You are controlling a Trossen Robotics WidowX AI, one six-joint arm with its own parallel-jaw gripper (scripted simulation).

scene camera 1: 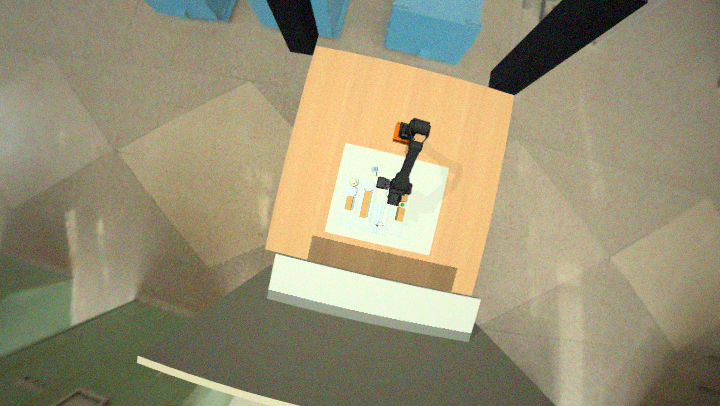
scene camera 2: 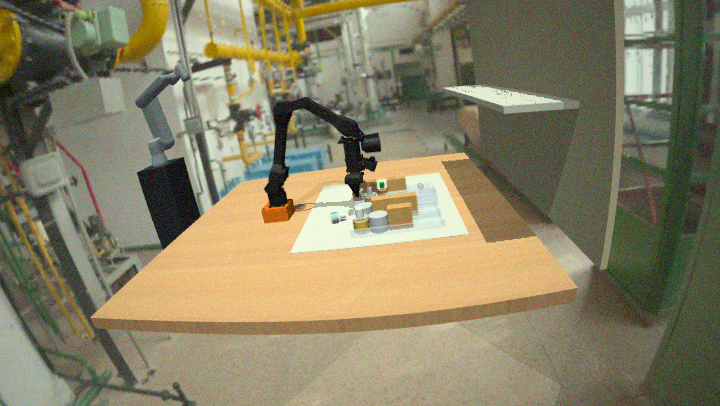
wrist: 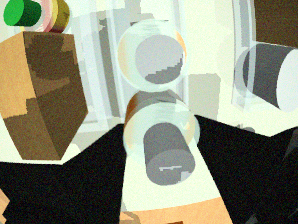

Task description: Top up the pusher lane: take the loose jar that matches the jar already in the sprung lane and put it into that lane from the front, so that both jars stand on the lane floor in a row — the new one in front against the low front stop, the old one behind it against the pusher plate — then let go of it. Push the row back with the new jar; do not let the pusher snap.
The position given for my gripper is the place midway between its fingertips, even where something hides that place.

Observation:
In view: my gripper (scene camera 2: pixel 357 194).
My gripper also shows in the wrist view (wrist: pixel 158 125).

